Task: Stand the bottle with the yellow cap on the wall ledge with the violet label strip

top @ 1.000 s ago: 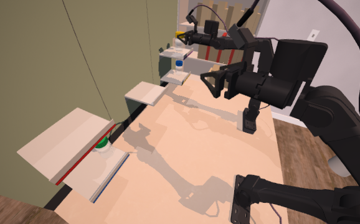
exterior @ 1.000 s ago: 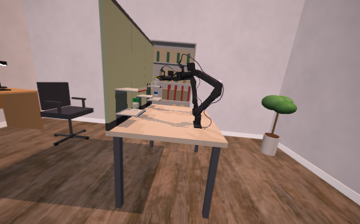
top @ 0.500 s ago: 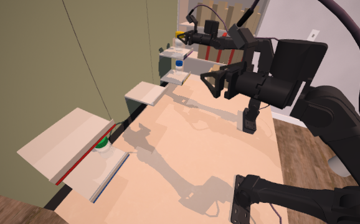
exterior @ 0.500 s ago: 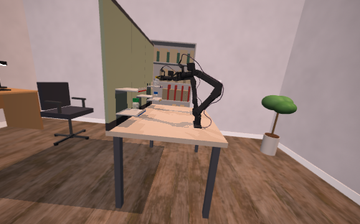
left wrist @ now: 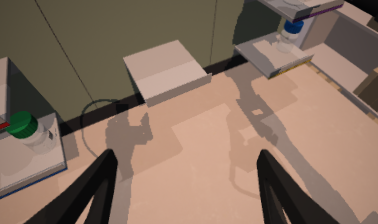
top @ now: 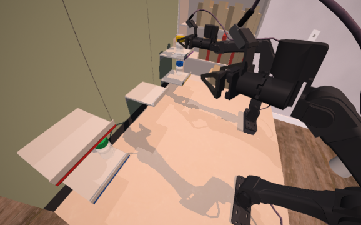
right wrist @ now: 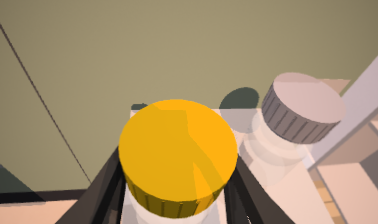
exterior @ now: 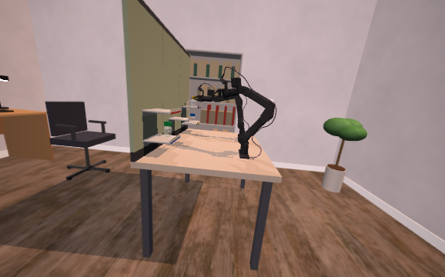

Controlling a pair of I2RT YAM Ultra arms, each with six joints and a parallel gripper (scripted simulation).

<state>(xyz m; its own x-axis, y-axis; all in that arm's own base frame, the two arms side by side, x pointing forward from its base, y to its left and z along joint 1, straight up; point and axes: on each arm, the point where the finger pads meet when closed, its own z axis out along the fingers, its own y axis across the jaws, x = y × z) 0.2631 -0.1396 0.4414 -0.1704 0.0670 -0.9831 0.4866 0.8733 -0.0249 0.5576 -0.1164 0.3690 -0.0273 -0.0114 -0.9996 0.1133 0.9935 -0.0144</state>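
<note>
Right now the grey-capped bottle is 100 mm to the right of my right hand, 50 mm below it and 50 mm ahead of it. From my right hand the other things lie so: olive wall 340 mm to the left, 130 mm ahead, 50 mm above; blue-capped bottle 240 mm below, 100 mm to the right, 40 mm ahead; green-capped bottle 680 mm to the left, 240 mm below, 20 mm ahead.
</note>
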